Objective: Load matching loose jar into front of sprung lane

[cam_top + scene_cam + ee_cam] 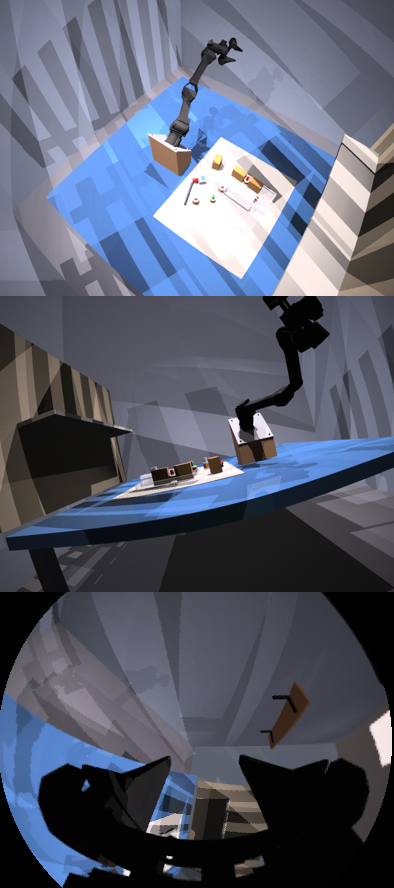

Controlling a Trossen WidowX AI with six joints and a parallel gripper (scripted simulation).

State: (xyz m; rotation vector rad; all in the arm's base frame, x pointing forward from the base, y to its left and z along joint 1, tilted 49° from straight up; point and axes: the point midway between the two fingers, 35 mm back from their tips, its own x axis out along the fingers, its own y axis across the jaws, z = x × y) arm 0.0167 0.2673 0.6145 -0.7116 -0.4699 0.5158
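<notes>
The dark rod lies 780 mm to the right of my gripper tip, 360 mm below it and 120 mm ahead of it. The rest, counted from my gripper tip: brown box: 550 mm to the right, 340 mm below, 160 mm ahead; then clear pusher lane: 670 mm to the right, 410 mm ahead, 350 mm below.
</notes>
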